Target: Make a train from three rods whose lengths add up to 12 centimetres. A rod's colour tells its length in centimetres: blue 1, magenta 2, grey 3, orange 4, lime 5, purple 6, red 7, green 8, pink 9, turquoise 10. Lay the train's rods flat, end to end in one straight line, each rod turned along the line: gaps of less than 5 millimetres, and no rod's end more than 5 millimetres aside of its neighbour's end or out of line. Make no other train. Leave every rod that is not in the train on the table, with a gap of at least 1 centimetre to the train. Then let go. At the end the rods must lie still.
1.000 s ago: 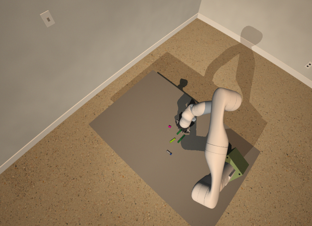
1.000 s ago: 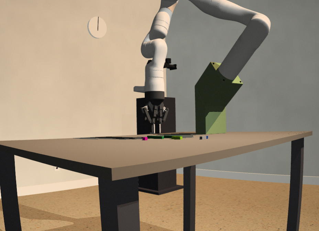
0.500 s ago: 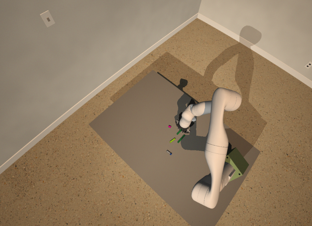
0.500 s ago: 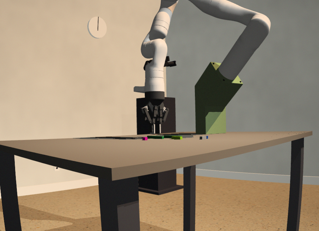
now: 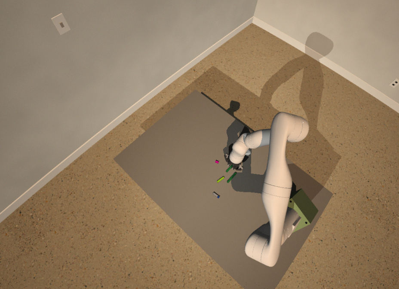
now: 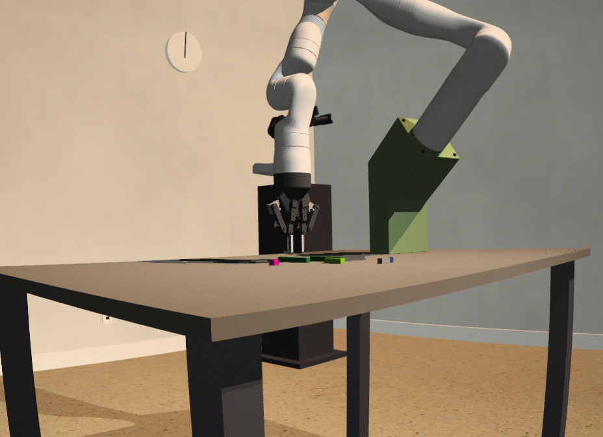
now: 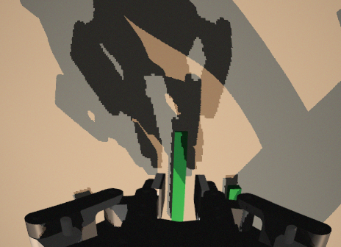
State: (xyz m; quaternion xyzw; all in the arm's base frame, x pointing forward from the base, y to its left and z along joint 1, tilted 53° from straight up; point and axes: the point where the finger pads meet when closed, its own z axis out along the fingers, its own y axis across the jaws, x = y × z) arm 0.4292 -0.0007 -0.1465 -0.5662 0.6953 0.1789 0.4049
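My gripper is now 30 mm above the green rod. Also, from my hand: magenta rod (90 mm ahead, 30 mm to the left, 30 mm below); lime rod (100 mm to the left, 30 mm below); grey rod (40 mm behind, 190 mm to the left, 30 mm below).
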